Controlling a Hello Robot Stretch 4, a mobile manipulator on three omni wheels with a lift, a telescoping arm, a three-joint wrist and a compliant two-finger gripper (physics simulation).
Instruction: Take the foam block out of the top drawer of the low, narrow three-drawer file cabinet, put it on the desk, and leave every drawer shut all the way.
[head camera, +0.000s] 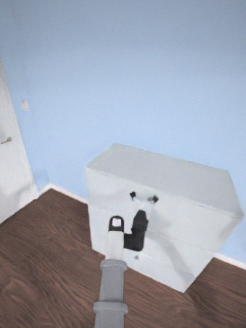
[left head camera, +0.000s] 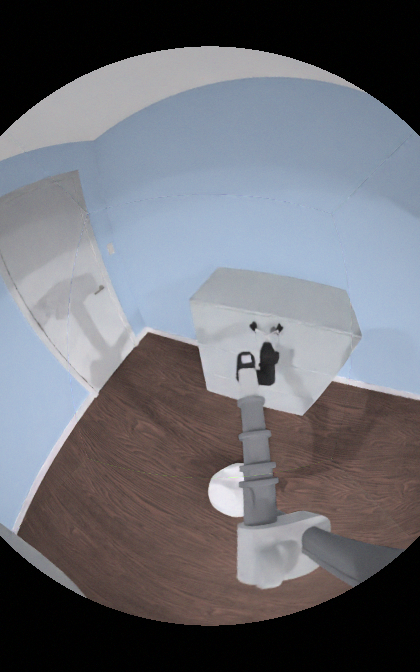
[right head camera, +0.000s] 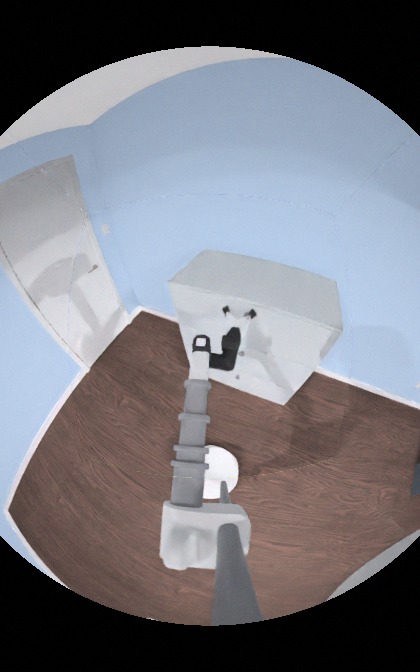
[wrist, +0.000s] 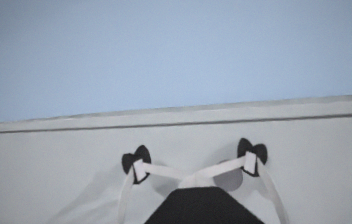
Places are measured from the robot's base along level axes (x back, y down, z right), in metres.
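Where they show: gripper, fingertip midpoint: (head camera: 144, 194) (wrist: 192, 154).
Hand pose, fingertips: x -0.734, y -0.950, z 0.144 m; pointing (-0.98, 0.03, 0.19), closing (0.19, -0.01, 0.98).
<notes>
After its pixels a point has its place.
The pale grey file cabinet (head camera: 165, 170) {x -0.923, y -1.001, z 0.298 m} (left head camera: 280, 295) (right head camera: 270, 280) (wrist: 310, 170) {x -0.694, y -0.925, z 0.272 m} stands against the blue wall. Its drawer fronts look flush. My gripper (head camera: 144, 197) {x -0.734, y -0.950, z 0.144 m} (left head camera: 266, 327) (right head camera: 239, 312) (wrist: 192, 154) {x -0.734, y -0.950, z 0.144 m} is open in front of the top drawer, with its fingertips wide apart and no object held. In the wrist view the round grey knob (wrist: 229, 182) {x -0.701, y -0.923, z 0.176 m} lies between the fingers, nearer the right one and a little below the tips, partly hidden by a pale finger strip. I cannot tell whether a fingertip touches the drawer front. The foam block and the desk cannot be made out.
Small knobs (right head camera: 241, 353) (right head camera: 237, 377) show on the lower drawer fronts. A white door (left head camera: 95, 320) (right head camera: 90, 300) stands at the left. A white round object (left head camera: 227, 490) (right head camera: 222, 470) is below the arm, over the wood floor. A dark object (right head camera: 415, 480) shows at the right edge.
</notes>
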